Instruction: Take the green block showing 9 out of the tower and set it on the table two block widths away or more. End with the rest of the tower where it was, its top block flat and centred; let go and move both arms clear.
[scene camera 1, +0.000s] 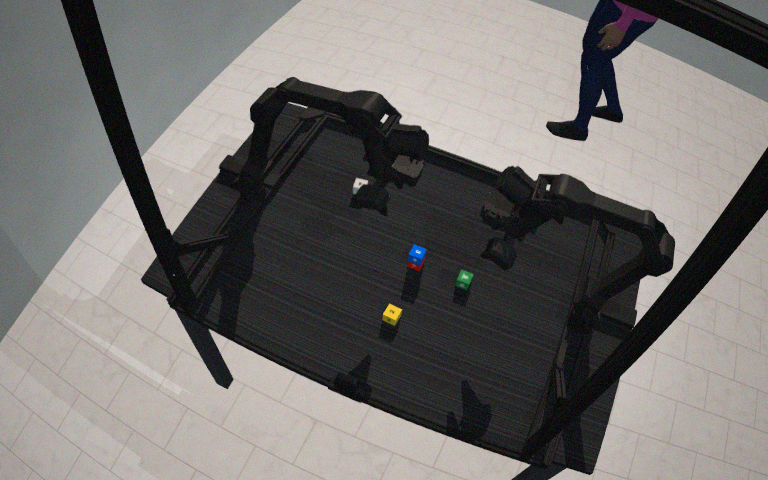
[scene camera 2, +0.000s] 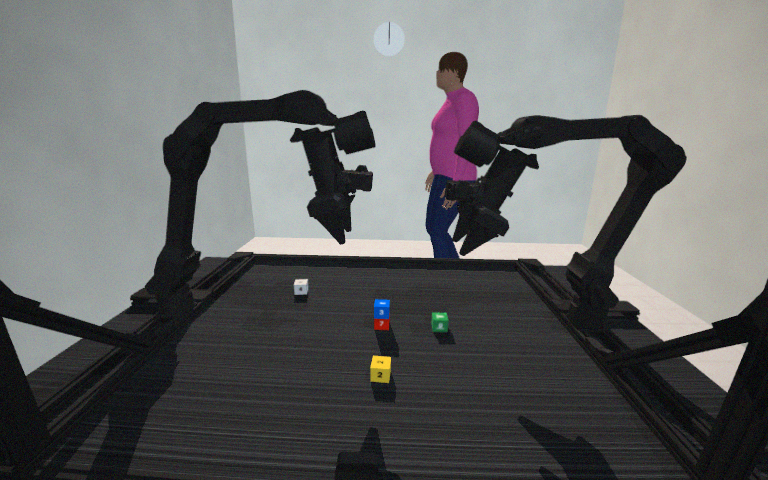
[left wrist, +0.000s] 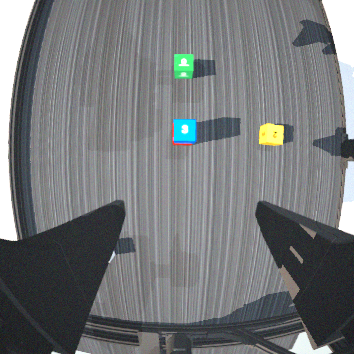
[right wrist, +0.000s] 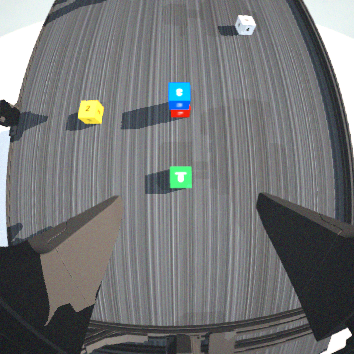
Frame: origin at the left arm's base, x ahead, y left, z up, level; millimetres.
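Seen in the pictures: left gripper, fingertip midpoint: (scene camera 1: 392, 201) (scene camera 2: 346, 237) (left wrist: 191, 208); right gripper, fingertip midpoint: (scene camera 1: 487, 242) (scene camera 2: 457, 247) (right wrist: 191, 201); left arm's base at its link origin: (scene camera 1: 252, 195) (scene camera 2: 176, 310) (left wrist: 178, 340); right arm's base at its link origin: (scene camera 1: 580, 323) (scene camera 2: 586, 323) (right wrist: 182, 346).
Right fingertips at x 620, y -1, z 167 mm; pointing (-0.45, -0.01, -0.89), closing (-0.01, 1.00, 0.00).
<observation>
Offsets run from my right fingertips to a thing's top centre.
The green block {25 mm back, 1 mm right, 158 mm down} (scene camera 1: 464, 280) (scene camera 2: 440, 322) (left wrist: 183, 66) (right wrist: 180, 177) sits flat on the table, apart from the tower, at its right in both scene views, more than two block widths off. The tower is a blue block {152 mm back, 2 mm right, 129 mm down} (scene camera 1: 417, 253) (scene camera 2: 381, 309) (left wrist: 184, 131) (right wrist: 179, 93) showing 3, flat and about centred on a red block {151 mm back, 1 mm left, 158 mm down} (scene camera 1: 415, 266) (scene camera 2: 381, 324) (right wrist: 180, 113) showing 7. My left gripper (scene camera 2: 344, 236) (left wrist: 191, 208) is open and empty, high above the table, back left of the tower. My right gripper (scene camera 2: 459, 247) (right wrist: 191, 201) is open and empty, high up behind the green block.
A yellow block {146 mm back, 161 mm right, 158 mm down} (scene camera 1: 391, 314) (scene camera 2: 380, 369) (left wrist: 271, 134) (right wrist: 91, 112) marked 2 sits in front of the tower. A white block {373 mm back, 154 mm left, 158 mm down} (scene camera 1: 360, 185) (scene camera 2: 300, 286) (right wrist: 245, 25) marked 4 sits at the back left. Dark frame posts stand at the table's sides. A person stands behind the table.
</observation>
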